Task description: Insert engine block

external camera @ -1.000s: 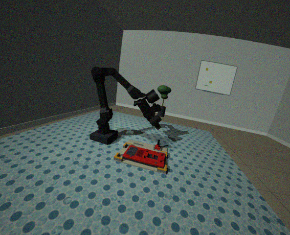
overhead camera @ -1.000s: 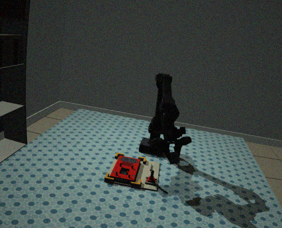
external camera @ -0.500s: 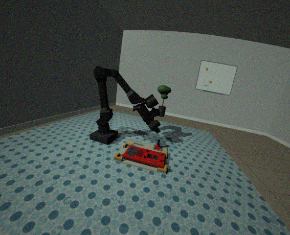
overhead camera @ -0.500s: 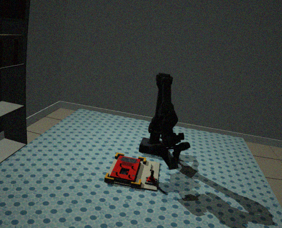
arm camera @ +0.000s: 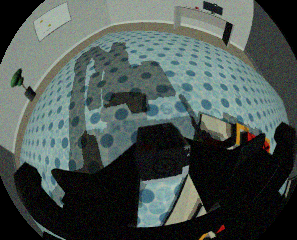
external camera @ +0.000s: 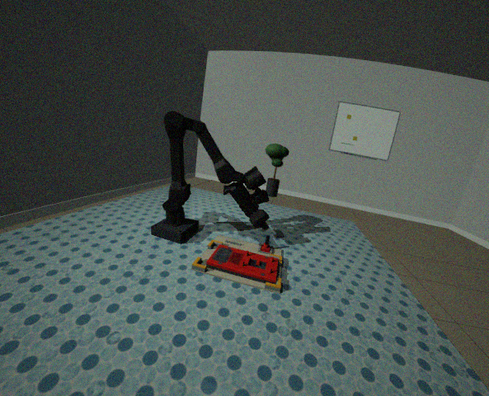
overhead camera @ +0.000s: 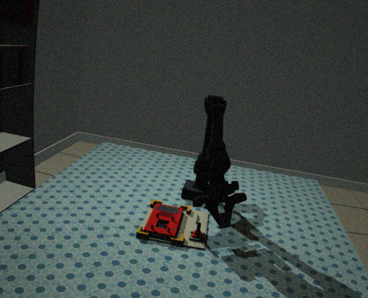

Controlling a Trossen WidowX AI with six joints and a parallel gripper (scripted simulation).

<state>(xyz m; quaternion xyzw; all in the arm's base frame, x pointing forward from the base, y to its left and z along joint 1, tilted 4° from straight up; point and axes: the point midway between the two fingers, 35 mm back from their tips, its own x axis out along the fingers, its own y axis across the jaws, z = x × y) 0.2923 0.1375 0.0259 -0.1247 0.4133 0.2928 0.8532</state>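
My gripper tip is 80 mm to the left of the dark upright post, 40 mm short of it and 20 mm above it. Round my gripper tip: cream base plate (180 mm to the right, 50 mm below); engine block (10 mm to the right, 10 mm above).
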